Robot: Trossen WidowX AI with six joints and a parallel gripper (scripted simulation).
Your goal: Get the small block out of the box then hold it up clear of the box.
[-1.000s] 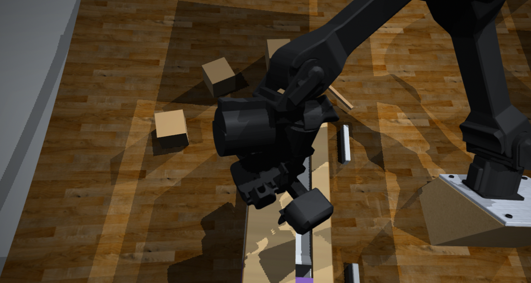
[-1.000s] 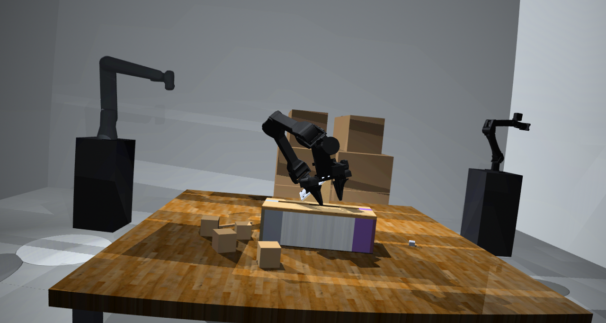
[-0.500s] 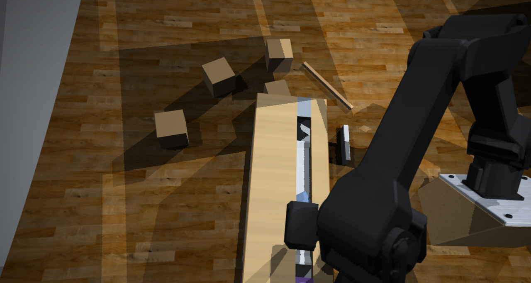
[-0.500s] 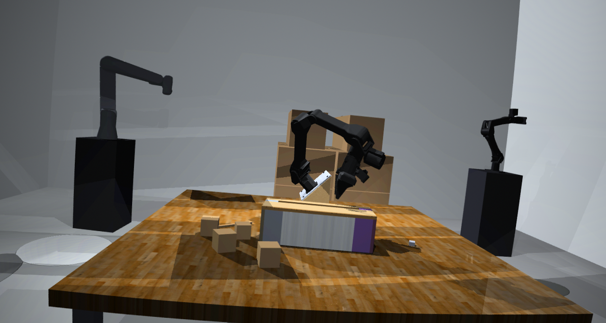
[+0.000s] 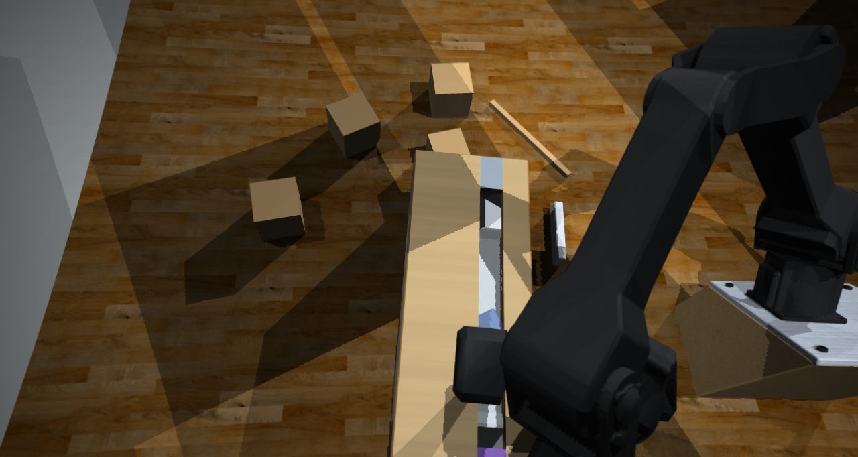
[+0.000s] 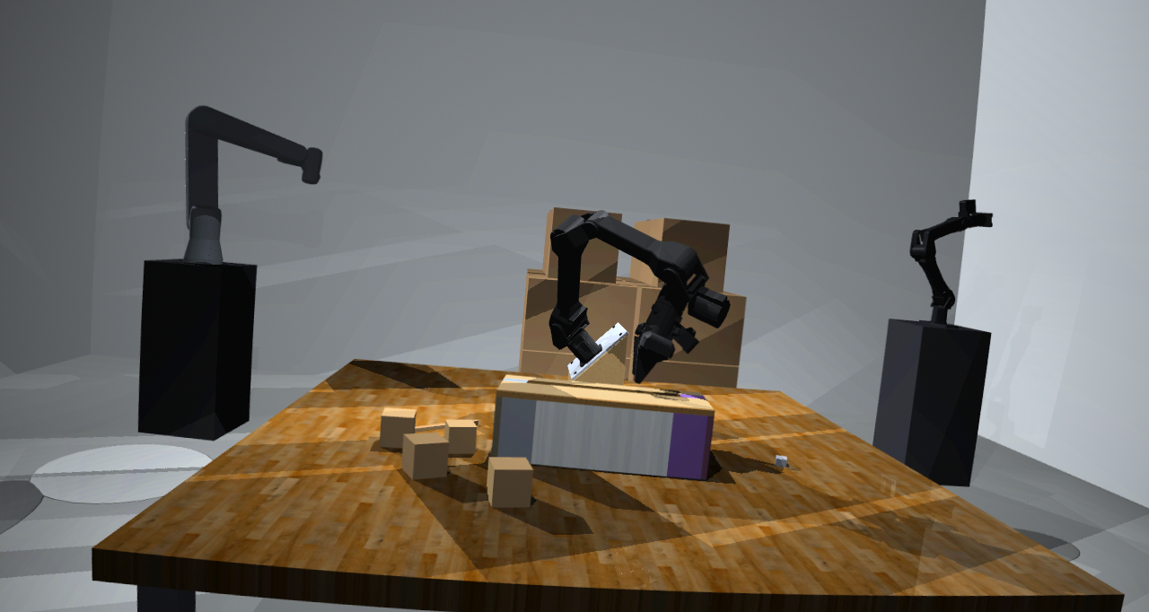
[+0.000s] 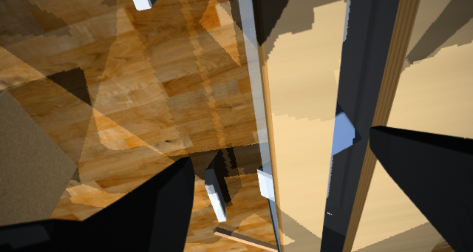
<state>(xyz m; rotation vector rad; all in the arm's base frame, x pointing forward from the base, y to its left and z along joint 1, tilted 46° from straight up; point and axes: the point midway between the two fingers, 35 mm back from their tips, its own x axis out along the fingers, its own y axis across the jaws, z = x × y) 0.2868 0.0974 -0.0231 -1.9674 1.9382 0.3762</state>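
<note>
My gripper tip is 6 cm above the small blue block, 4 cm to the left of it and 4 cm short of it. From my gripper tip the other things lie so: long box: 8 cm below, 6 cm to the right, 3 cm ahead; then thin wooden stick: 38 cm to the right, 14 cm below, 5 cm behind; then small grey piece: 30 cm to the left, 14 cm below, 1 cm ahead.
</note>
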